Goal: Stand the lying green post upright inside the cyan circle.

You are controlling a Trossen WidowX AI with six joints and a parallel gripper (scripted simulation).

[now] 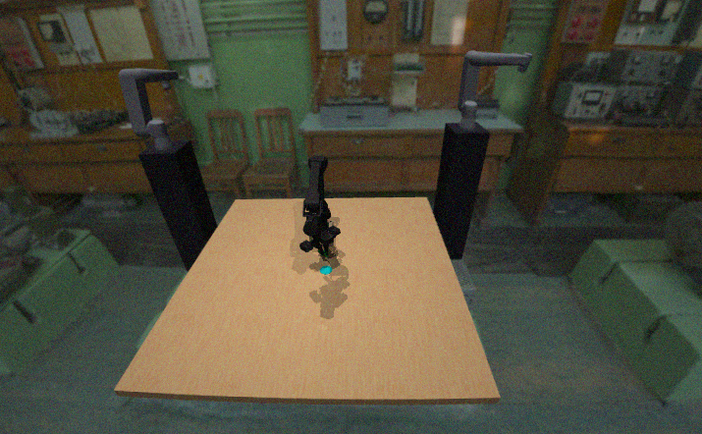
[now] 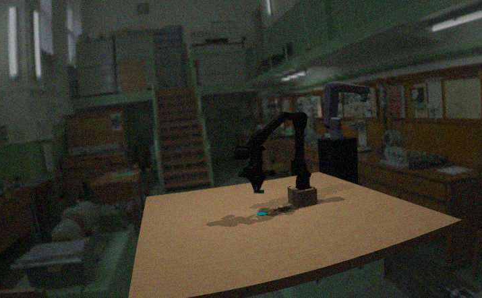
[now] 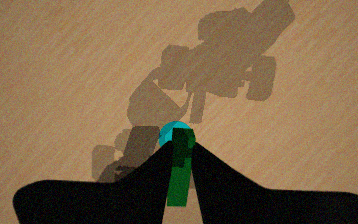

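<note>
Now: the cyan circle 2 cm behind my gripper tip, 1 cm to the right of it and 12 cm below it. Round my gripper tip: green post 2 cm behind, 1 cm to the right, 1 cm below.
</note>
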